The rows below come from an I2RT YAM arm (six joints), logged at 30 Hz.
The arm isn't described. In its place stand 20 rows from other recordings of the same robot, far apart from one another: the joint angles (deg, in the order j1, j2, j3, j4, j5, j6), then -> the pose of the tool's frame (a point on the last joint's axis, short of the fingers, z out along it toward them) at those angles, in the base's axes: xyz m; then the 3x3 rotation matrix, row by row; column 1 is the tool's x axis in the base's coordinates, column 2 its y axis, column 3 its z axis.
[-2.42, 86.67, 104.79, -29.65, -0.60, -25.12] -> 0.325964 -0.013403 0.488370; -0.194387 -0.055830 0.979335; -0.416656 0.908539 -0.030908; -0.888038 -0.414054 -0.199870
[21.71, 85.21, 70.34, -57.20, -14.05, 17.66] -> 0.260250 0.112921 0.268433; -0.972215 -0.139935 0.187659; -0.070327 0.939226 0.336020; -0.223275 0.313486 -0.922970
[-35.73, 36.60, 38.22, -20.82, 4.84, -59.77] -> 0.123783 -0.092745 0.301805; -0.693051 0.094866 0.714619; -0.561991 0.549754 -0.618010; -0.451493 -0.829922 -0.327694
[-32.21, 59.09, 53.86, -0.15, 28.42, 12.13] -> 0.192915 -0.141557 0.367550; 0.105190 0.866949 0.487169; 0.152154 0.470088 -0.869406; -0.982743 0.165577 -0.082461
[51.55, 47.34, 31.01, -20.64, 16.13, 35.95] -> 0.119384 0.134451 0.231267; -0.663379 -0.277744 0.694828; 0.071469 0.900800 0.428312; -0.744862 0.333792 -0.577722
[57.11, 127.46, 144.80, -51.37, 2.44, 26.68] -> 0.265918 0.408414 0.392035; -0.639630 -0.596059 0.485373; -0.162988 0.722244 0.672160; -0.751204 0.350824 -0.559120
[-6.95, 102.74, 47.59, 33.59, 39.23, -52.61] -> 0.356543 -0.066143 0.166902; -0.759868 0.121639 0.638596; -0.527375 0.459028 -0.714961; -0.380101 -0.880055 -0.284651
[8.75, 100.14, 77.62, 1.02, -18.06, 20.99] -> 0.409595 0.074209 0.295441; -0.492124 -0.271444 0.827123; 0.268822 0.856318 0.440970; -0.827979 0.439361 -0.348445
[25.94, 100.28, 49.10, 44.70, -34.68, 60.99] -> 0.323916 0.180091 0.208337; -0.808415 -0.332250 0.485875; 0.406496 0.281866 0.869087; -0.425706 0.900090 -0.092807
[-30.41, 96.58, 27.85, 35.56, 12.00, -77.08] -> 0.243020 -0.151218 0.109679; -0.734381 -0.315645 0.600877; -0.674438 0.438854 -0.593751; -0.076283 -0.841294 -0.535169
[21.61, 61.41, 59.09, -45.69, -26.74, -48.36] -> 0.190891 0.092847 0.316713; -0.004202 -0.920909 0.389754; -0.719535 0.273452 0.638352; -0.694444 -0.277759 -0.663775
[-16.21, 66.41, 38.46, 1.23, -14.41, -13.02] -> 0.248094 -0.062898 0.244834; -0.433481 -0.041805 0.900192; -0.101217 0.994861 -0.002538; -0.895460 -0.092215 -0.435485
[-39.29, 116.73, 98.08, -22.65, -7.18, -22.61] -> 0.368272 -0.295571 0.255639; -0.685157 0.316522 0.656029; 0.067744 0.924436 -0.375271; -0.725239 -0.212677 -0.654826
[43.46, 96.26, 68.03, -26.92, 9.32, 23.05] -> 0.261924 0.240267 0.223346; -0.787578 -0.329542 0.520696; -0.214048 0.938676 0.270317; -0.577845 0.101442 -0.809818
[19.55, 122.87, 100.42, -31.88, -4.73, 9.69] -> 0.448014 0.162206 0.208190; -0.818391 -0.244541 0.520034; -0.112605 0.955638 0.272170; -0.563521 0.164183 -0.809622
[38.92, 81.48, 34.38, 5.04, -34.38, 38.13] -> 0.196169 0.184240 0.166703; -0.931525 -0.342610 0.121981; -0.097208 0.557772 0.824282; -0.350445 0.755982 -0.552883
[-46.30, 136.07, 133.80, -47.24, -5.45, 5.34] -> 0.367488 -0.379660 0.263677; -0.460135 0.723053 0.515238; 0.615600 0.677996 -0.401694; -0.639775 0.132347 -0.757081
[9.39, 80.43, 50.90, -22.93, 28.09, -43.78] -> 0.282023 0.029648 0.221699; -0.661081 -0.440823 0.607163; -0.728005 0.572708 -0.376847; -0.181605 -0.691144 -0.699528
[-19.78, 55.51, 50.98, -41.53, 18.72, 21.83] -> 0.178898 -0.076479 0.293996; -0.431884 0.744022 0.509810; 0.529582 0.666737 -0.524409; -0.730081 0.043502 -0.681974
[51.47, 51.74, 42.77, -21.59, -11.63, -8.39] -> 0.119984 0.162200 0.286510; -0.185753 -0.911210 0.367685; -0.462698 0.411228 0.785367; -0.866837 -0.024243 -0.498002
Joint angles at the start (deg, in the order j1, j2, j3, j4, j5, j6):
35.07 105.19 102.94 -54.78 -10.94 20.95
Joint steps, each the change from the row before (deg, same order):
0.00 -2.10 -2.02 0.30 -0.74 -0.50
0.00 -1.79 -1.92 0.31 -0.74 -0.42
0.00 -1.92 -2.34 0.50 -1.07 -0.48
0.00 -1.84 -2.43 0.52 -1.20 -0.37
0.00 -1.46 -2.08 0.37 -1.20 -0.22
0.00 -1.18 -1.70 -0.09 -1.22 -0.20
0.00 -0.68 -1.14 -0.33 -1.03 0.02
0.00 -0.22 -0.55 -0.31 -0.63 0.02
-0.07 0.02 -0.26 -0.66 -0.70 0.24
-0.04 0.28 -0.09 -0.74 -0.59 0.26
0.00 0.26 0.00 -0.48 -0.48 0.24
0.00 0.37 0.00 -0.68 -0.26 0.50
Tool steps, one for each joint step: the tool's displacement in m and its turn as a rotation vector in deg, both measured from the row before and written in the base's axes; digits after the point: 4 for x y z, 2 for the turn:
-0.0075 -0.0047 0.0032 0.56 -0.19 0.82
-0.0066 -0.0041 0.0014 0.47 0.01 0.75
-0.0072 -0.0042 0.0000 0.63 0.21 0.98
-0.0071 -0.0041 -0.0012 0.67 0.44 0.96
-0.0059 -0.0033 -0.0020 0.61 0.67 0.84
-0.0054 -0.0029 -0.0022 0.43 0.98 0.83
-0.0038 -0.0019 -0.0024 0.26 1.16 0.53
-0.0018 -0.0008 -0.0019 0.08 0.84 0.31
-0.0011 -0.0008 -0.0020 0.00 1.25 0.09
-0.0003 -0.0001 -0.0026 -0.17 1.34 0.04
-0.0001 0.0003 -0.0018 -0.04 0.98 0.03
0.0000 0.0002 -0.0026 -0.33 1.26 -0.29

